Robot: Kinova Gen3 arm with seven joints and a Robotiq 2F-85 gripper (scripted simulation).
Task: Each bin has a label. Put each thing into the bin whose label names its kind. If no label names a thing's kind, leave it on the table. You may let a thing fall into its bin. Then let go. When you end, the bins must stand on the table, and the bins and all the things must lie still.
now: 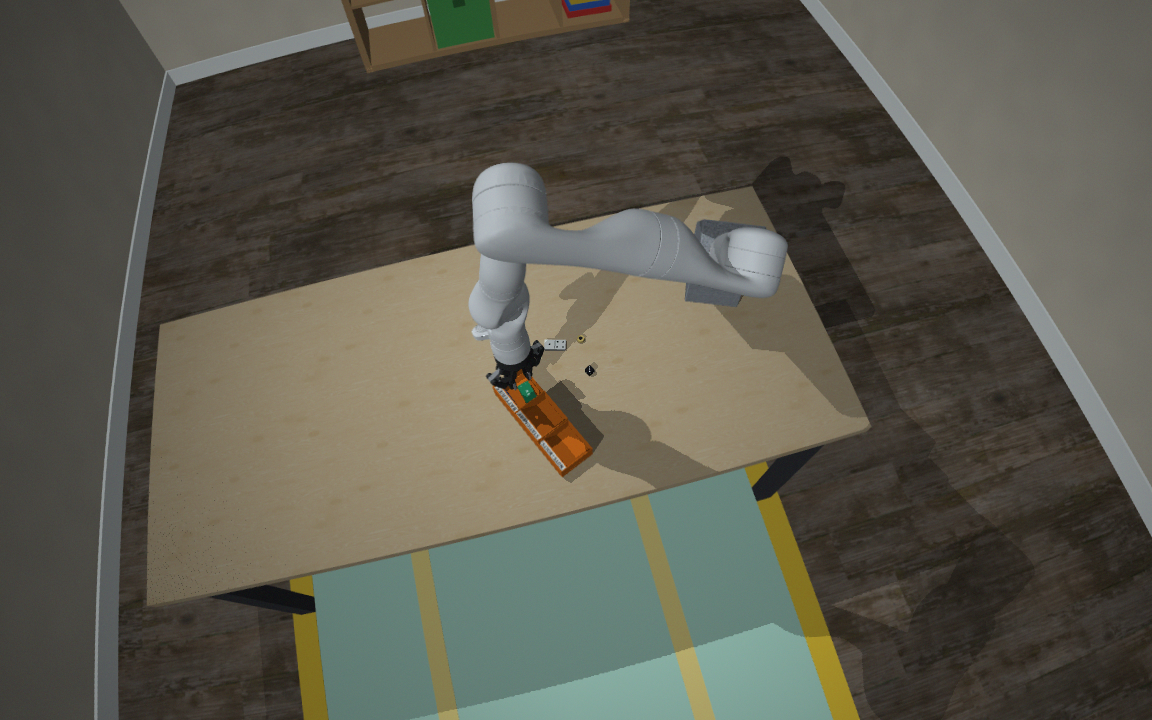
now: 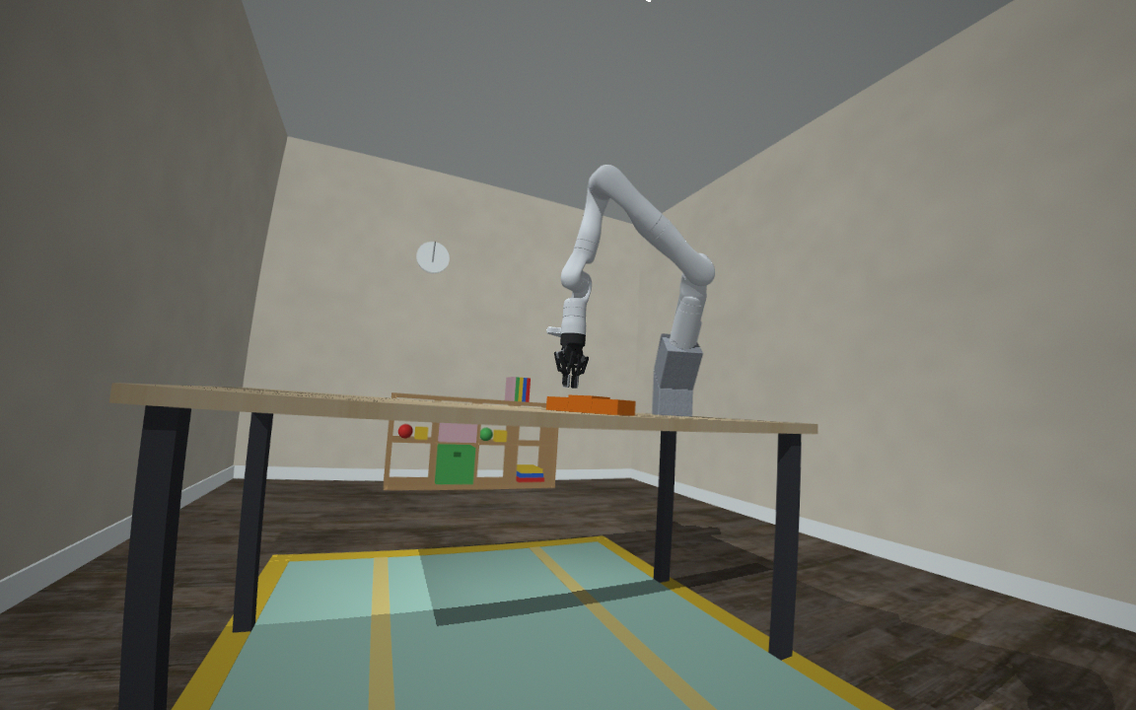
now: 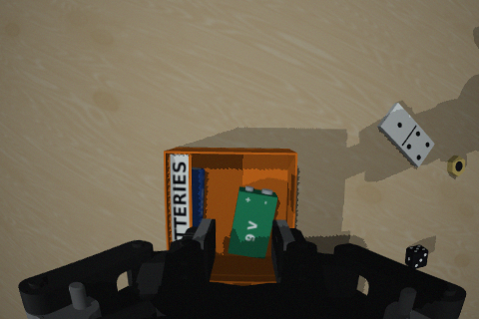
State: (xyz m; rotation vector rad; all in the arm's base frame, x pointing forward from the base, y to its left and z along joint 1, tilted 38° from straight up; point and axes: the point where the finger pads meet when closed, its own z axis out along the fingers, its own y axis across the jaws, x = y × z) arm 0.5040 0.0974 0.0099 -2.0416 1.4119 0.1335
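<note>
Right now my hand is 160 mm past the brass hex nut, 110 mm to the left of it and 80 mm above it. From my hand the other things lie so: blue cylinder: 30 mm ahead, 10 mm to the left, 70 mm below; then green 9V battery: 10 mm behind, 70 mm below; then orange bins: 30 mm behind, 80 mm to the left, 60 mm below.
</note>
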